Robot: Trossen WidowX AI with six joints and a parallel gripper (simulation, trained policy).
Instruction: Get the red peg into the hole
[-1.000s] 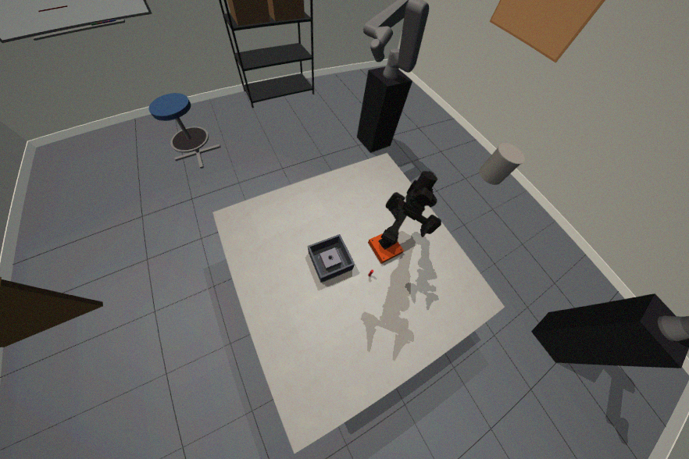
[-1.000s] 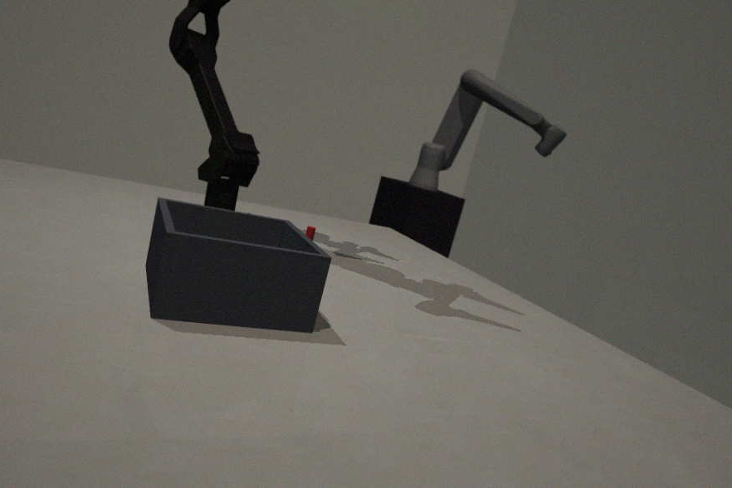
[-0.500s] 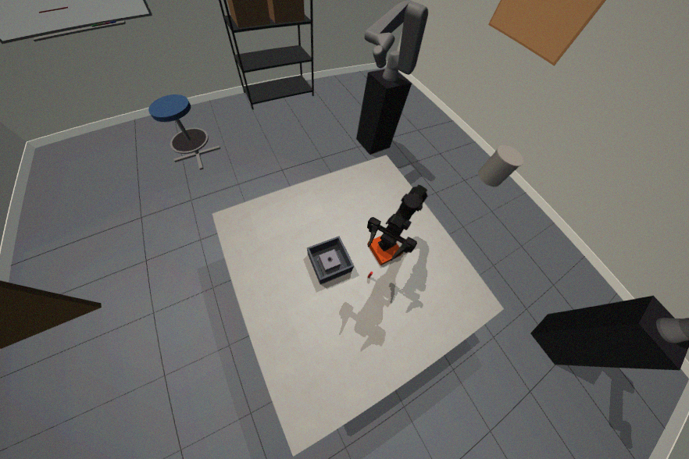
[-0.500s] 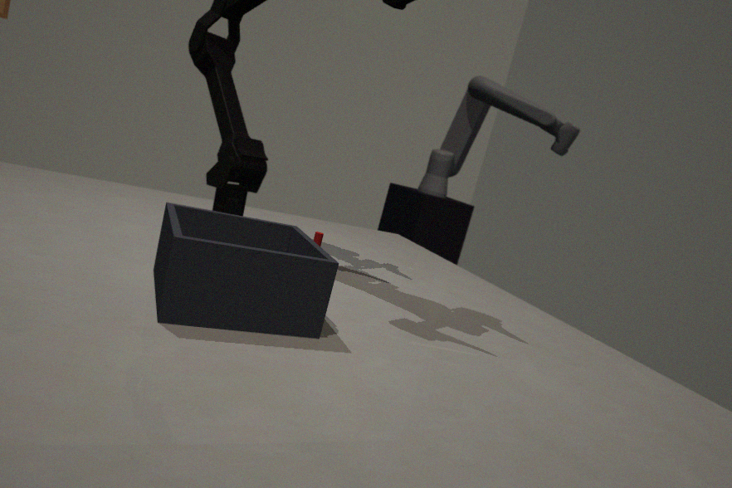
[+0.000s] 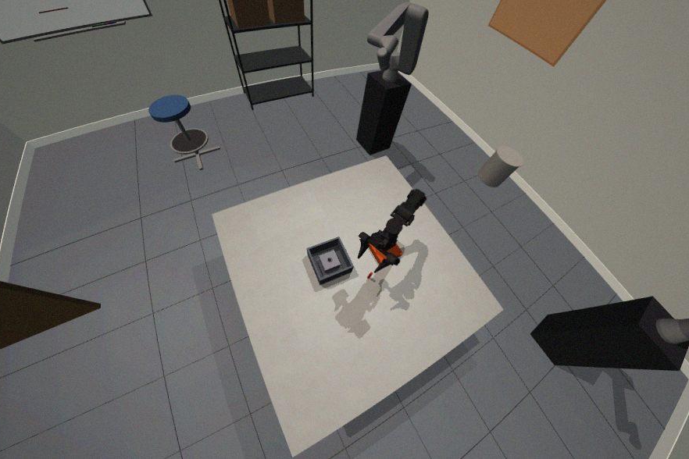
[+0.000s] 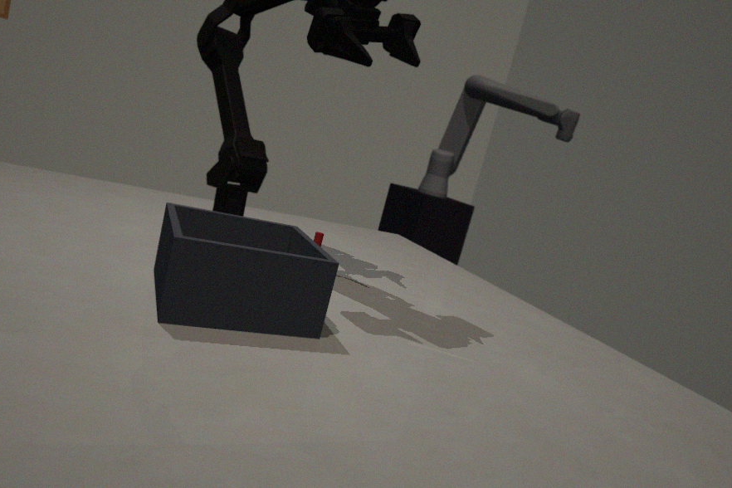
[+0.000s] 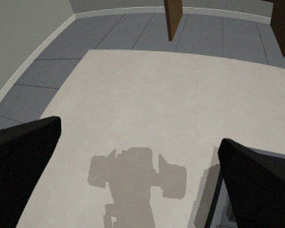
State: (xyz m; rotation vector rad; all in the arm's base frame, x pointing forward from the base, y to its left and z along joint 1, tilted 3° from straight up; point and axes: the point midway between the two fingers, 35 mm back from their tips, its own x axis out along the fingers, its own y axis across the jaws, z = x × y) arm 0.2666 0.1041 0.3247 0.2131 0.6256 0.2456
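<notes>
Now: the red peg 32 cm below my gripper tip and 10 cm behind it. The rest, counted from my gripper tip: dark box: 34 cm below, 18 cm to the right, 5 cm ahead; then light grey plate: 32 cm below, 18 cm to the right, 5 cm ahead.
</notes>
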